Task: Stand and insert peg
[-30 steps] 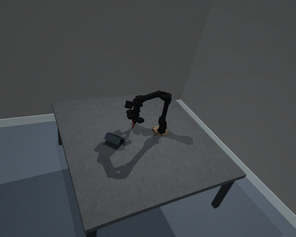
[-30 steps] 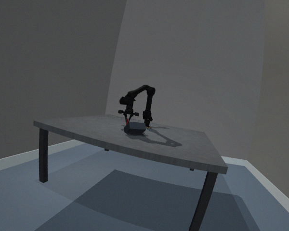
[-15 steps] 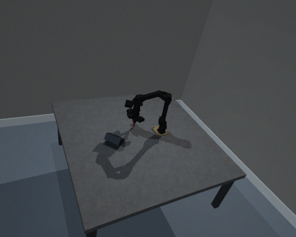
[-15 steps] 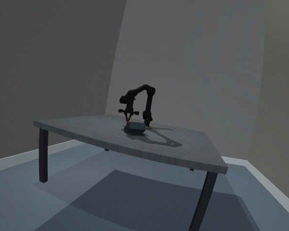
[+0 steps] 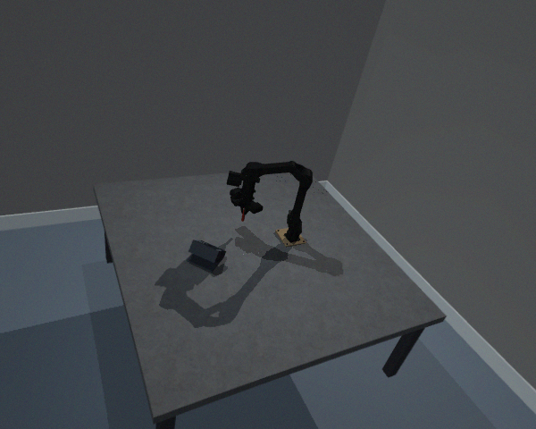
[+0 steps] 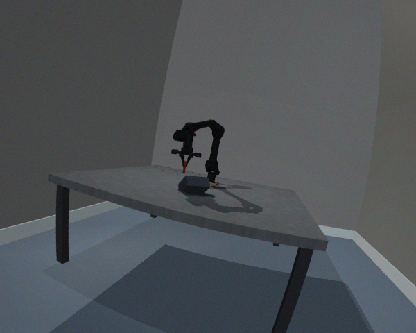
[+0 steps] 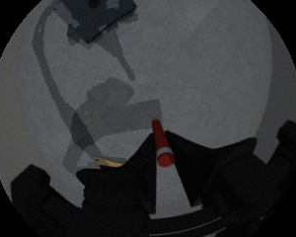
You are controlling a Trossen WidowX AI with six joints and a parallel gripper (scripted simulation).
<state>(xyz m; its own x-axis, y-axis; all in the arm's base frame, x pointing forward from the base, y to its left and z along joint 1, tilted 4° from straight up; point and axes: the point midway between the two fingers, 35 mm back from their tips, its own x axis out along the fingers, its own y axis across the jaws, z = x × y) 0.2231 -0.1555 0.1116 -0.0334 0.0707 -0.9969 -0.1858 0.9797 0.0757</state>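
Now: gripper tip 25 cm short of the sloped dark panel, 12 cm to the right of it and 6 cm above it. The rest, counted from my gripper tip: red peg 2 cm above.
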